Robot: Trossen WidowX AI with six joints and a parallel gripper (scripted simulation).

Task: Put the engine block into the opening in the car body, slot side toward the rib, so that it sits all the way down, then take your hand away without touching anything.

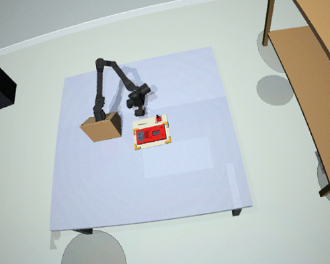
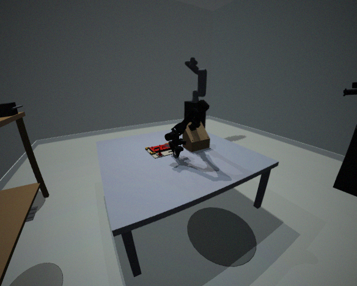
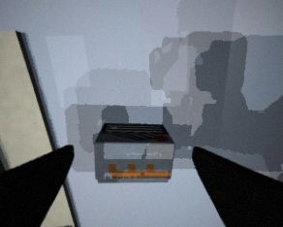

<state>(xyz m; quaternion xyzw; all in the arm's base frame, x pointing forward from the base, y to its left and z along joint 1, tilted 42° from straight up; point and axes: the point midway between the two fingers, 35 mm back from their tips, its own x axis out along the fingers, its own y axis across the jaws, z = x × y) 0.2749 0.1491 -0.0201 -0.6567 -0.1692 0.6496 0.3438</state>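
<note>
My gripper tip is right at the engine block. From my gripper tip the other things lie so: cream base plate 30 mm ahead, 200 mm to the right, 10 mm below.
</note>
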